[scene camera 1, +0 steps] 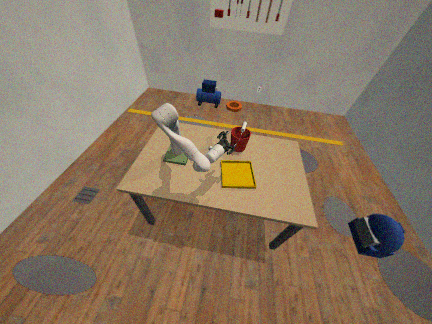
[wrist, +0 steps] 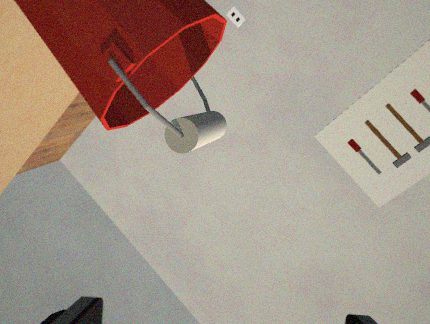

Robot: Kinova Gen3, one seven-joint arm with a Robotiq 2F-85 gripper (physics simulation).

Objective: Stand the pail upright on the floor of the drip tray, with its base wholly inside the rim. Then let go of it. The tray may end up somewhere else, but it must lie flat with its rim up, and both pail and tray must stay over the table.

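Frame: origin at the arm's base, x down, y ahead, z right, level; millimetres.
Seen in the pictures: gripper, fingertip midpoint: (scene camera 1: pixel 232 137); arm's base, link origin: (scene camera 1: pixel 178 150).
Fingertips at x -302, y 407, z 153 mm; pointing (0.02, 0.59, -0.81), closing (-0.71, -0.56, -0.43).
Note:
Offsets run from my fingertips to a thing's top centre. "spot": to the spot under its first point. Level surfaces: height alone.
The red pail @(spot: dx +192, dy +106, dz -185 mm) (scene camera 1: pixel 240 141) (wrist: pixel 80 45) stands upright toward the back of the table, behind the tray. Its wire handle is raised, with a pale cylindrical grip @(dx +82, dy +125, dz -262 mm) (scene camera 1: pixel 244 127) (wrist: pixel 197 132) above the open mouth. The pail's base is out of frame in the wrist view. The yellow drip tray @(dx +306, dy +83, dz +52 mm) (scene camera 1: pixel 238 175) lies flat with its rim up, in front of the pail and apart from it; it does not show in the wrist view. My gripper (scene camera 1: pixel 230 142) (wrist: pixel 225 311) is wide open and empty, close to the left side of the pail in the scene view. No pail part shows between the fingertips.
The wooden table @(dx +333 mm) (scene camera 1: pixel 280 195) carries the arm's green base plate (scene camera 1: pixel 176 158) at its left. Past the table's back edge are a blue machine (scene camera 1: pixel 208 95) and an orange ring (scene camera 1: pixel 228 105) on the floor. A tool board (scene camera 1: pixel 245 22) (wrist: pixel 380 165) hangs on the wall.

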